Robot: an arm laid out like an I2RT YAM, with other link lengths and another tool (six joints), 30 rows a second.
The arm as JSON. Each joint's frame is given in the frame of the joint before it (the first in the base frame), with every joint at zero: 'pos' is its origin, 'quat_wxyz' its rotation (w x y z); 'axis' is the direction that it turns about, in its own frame. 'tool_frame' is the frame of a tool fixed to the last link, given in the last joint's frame.
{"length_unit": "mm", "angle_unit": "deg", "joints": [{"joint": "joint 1", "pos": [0.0, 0.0, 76.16], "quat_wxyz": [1.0, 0.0, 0.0, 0.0], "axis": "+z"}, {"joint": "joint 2", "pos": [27.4, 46.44, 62.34], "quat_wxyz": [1.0, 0.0, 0.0, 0.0], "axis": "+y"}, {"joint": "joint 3", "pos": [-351.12, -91.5, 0.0], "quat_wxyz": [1.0, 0.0, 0.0, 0.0], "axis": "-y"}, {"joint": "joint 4", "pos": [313.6, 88.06, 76.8], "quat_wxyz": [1.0, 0.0, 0.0, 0.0], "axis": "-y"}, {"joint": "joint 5", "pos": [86.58, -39.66, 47.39], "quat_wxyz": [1.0, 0.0, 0.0, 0.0], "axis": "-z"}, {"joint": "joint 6", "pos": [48.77, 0.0, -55.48], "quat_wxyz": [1.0, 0.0, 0.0, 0.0], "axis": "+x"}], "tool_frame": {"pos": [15.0, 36.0, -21.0], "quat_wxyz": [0.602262, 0.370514, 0.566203, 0.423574]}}
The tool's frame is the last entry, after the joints.
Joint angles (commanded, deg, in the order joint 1, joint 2, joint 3, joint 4, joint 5, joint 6), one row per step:
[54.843 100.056 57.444 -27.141 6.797 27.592]
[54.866 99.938 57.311 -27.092 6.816 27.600]
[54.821 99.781 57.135 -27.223 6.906 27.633]
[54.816 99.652 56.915 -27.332 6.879 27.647]
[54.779 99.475 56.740 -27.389 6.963 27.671]
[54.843 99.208 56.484 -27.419 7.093 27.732]
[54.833 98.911 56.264 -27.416 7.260 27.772]
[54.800 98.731 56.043 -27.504 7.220 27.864]
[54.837 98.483 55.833 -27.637 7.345 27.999]
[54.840 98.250 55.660 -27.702 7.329 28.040]
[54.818 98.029 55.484 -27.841 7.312 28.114]
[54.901 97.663 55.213 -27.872 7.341 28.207]
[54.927 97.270 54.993 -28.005 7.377 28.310]
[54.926 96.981 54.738 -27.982 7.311 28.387]
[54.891 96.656 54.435 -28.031 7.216 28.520]
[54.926 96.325 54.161 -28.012 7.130 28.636]
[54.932 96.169 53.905 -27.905 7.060 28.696]
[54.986 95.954 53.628 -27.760 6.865 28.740]
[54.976 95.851 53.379 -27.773 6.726 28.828]
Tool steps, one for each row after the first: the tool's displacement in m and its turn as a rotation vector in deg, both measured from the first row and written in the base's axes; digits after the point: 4 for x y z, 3 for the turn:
[-0.0005 -0.0005 0.0001 0.020 -0.032 0.009]
[-0.0009 -0.0018 0.0000 -0.142 -0.008 -0.098]
[-0.0018 -0.0031 -0.0005 -0.287 0.131 -0.106]
[-0.0022 -0.0042 -0.0004 -0.370 0.103 -0.195]
[-0.0033 -0.0053 -0.0001 -0.438 0.026 -0.232]
[-0.0039 -0.0066 0.0005 -0.450 -0.139 -0.337]
[-0.0046 -0.0079 0.0004 -0.507 -0.015 -0.442]
[-0.0056 -0.0091 0.0008 -0.613 -0.030 -0.573]
[-0.0063 -0.0101 0.0013 -0.596 -0.006 -0.603]
[-0.0070 -0.0113 0.0016 -0.642 0.076 -0.688]
[-0.0085 -0.0124 0.0025 -0.578 0.036 -0.701]
[-0.0096 -0.0138 0.0037 -0.534 0.007 -0.784]
[-0.0105 -0.0149 0.0042 -0.429 0.041 -0.834]
[-0.0115 -0.0166 0.0046 -0.361 0.158 -0.961]
[-0.0127 -0.0177 0.0052 -0.218 0.205 -1.005]
[-0.0135 -0.0186 0.0049 -0.157 0.268 -1.031]
[-0.0147 -0.0193 0.0049 0.027 0.381 -0.951]
[-0.0156 -0.0204 0.0042 -0.004 0.597 -0.996]

